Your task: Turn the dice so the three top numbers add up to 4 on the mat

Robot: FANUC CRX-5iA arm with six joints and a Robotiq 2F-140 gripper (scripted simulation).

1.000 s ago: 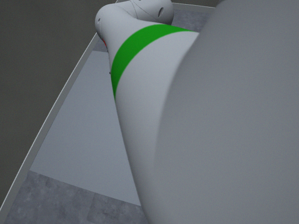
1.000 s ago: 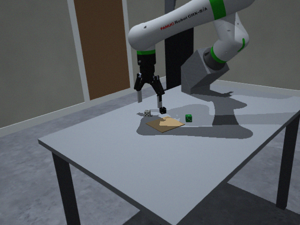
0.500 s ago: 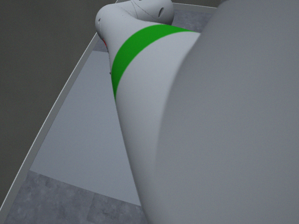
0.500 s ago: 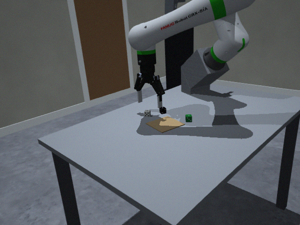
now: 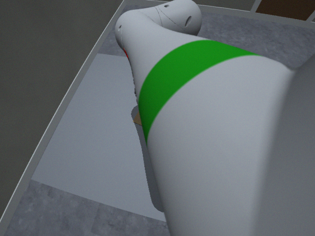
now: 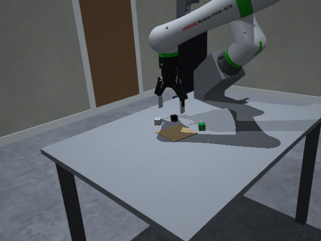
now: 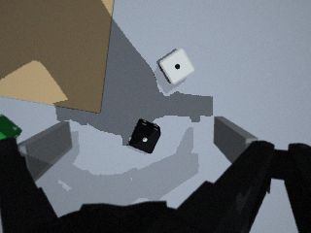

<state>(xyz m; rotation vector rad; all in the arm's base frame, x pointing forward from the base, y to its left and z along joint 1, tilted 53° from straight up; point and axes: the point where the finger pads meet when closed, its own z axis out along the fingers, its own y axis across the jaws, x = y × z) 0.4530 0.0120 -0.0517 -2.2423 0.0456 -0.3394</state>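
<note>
My hand is 20 mm past the black die and 60 mm above it. From my hand the other things lie so: tan mat: 80 mm ahead, 120 mm to the left, 70 mm below; then white die: 70 mm ahead, 30 mm to the right, 60 mm below; then green die: 30 mm behind, 180 mm to the left, 60 mm below.
</note>
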